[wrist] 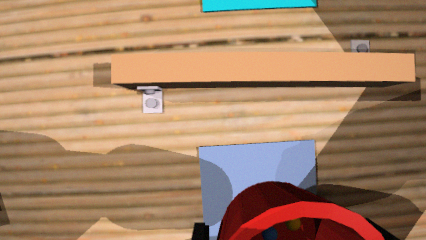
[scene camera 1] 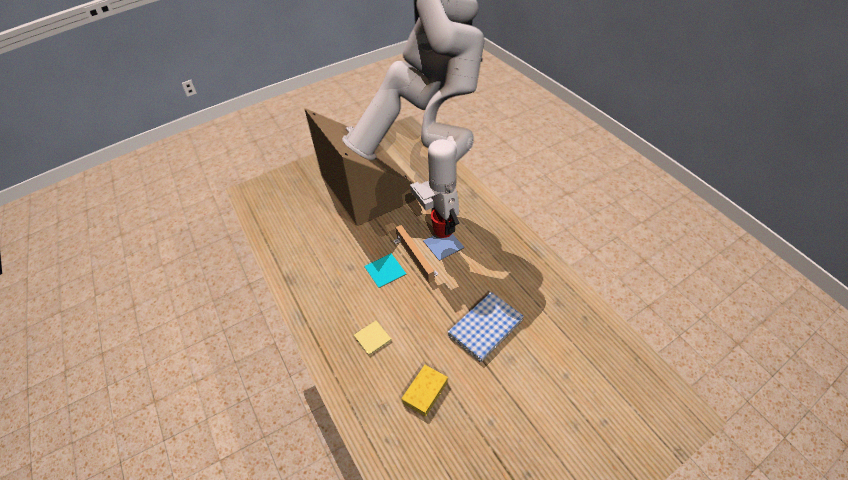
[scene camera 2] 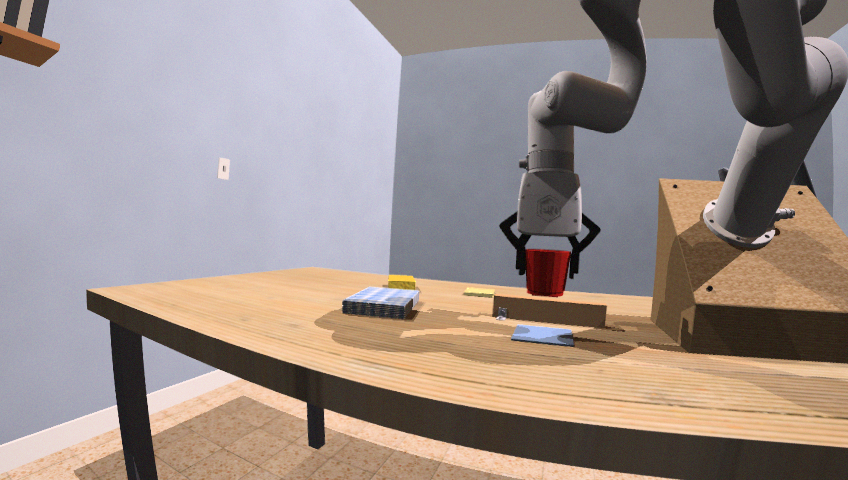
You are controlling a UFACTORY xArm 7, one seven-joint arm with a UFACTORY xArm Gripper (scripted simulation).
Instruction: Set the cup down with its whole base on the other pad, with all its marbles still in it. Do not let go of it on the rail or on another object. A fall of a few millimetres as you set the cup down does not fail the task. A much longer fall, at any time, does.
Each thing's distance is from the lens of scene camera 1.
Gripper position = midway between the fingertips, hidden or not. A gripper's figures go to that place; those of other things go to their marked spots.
my gripper point(scene camera 1: 443, 224): 1.43 m
yellow sponge point(scene camera 1: 423, 392): 1.21 m
